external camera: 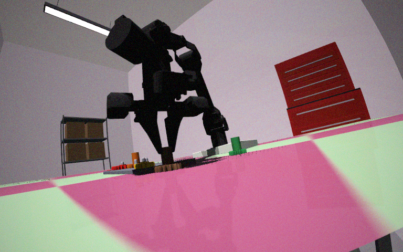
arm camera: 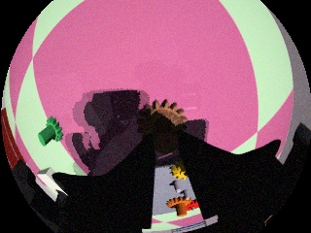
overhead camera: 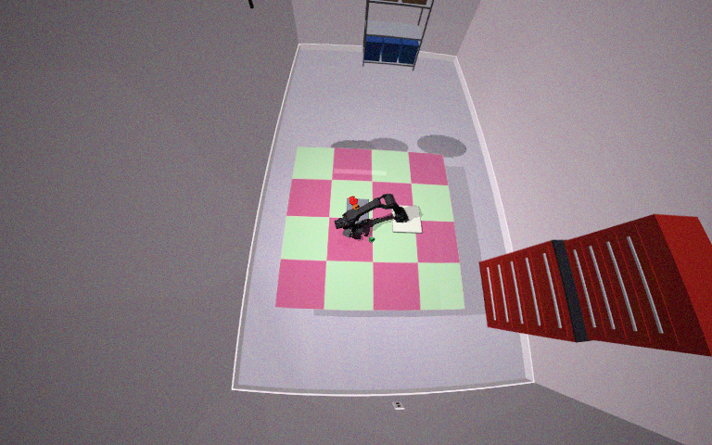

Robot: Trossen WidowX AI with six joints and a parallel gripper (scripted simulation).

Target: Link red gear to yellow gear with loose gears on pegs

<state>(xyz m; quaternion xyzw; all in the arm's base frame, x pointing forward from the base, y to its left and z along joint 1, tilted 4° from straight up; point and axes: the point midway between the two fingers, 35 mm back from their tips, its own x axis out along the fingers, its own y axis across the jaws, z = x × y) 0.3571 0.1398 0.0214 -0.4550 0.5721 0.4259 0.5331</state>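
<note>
Right now my gripper tip is 2 cm past the orange gear, 19 cm to the left of it and 1 cm above it. Also, from my gripper tip: green gear 16 cm behind, 5 cm to the left, 1 cm below; brown gear 1 cm below; yellow gear 1 cm ahead, 7 cm to the right, 1 cm below.
</note>
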